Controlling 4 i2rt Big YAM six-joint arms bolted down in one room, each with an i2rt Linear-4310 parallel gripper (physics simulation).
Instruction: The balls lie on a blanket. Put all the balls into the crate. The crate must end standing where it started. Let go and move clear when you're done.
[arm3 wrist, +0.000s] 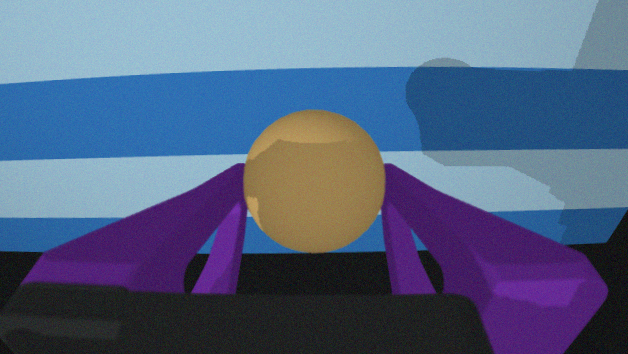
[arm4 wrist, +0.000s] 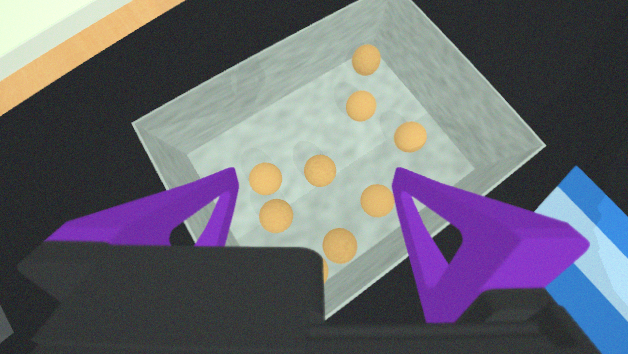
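In the arm3 wrist view a ball (arm3 wrist: 314, 181) is held between the purple fingertips of arm3's gripper (arm3 wrist: 314, 185), over the striped blanket (arm3 wrist: 150, 115). In the arm4 wrist view the grey crate (arm4 wrist: 440, 70) stands upright on the dark floor, with several orange balls inside, among them one ball (arm4 wrist: 366, 60) near a corner and another ball (arm4 wrist: 320, 170) near the middle. Arm4's gripper (arm4 wrist: 316, 180) is open and empty above the crate; its body hides the crate's near corner and part of one ball (arm4 wrist: 325, 270). The grippers of arm1 and arm2 do not show.
The blanket's edge (arm4 wrist: 585, 215) lies to the right of the crate in the arm4 wrist view. A wood-coloured edge (arm4 wrist: 90, 52) with a pale surface runs across the upper left. A shadow falls on the blanket at the right in the arm3 wrist view.
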